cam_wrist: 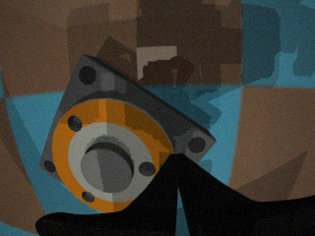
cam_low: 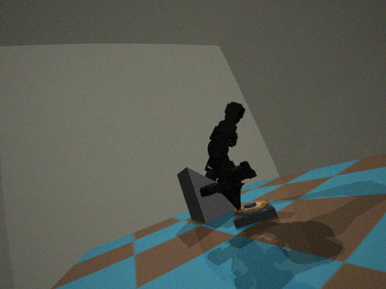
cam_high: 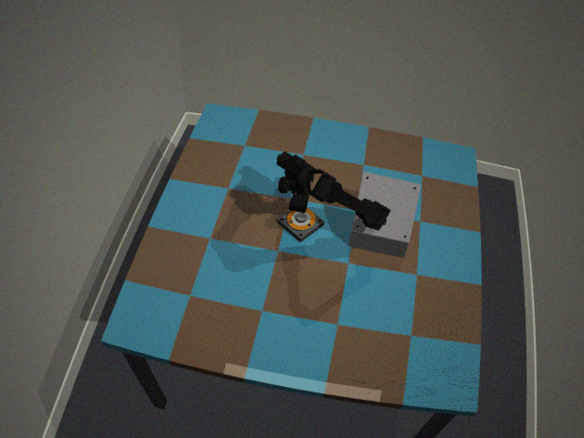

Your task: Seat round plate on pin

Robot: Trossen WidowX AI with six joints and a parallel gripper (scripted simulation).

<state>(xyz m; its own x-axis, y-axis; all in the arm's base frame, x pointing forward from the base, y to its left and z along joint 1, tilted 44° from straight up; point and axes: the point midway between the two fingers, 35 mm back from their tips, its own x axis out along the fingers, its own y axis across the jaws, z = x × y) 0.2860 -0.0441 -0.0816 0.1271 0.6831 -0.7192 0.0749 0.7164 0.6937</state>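
Right now my gripper tip is 10 mm past the round plate, 30 mm to the right of it and 10 mm above it. The rest, counted from my gripper tip: square base (10 mm behind, 50 mm to the left, 20 mm below).
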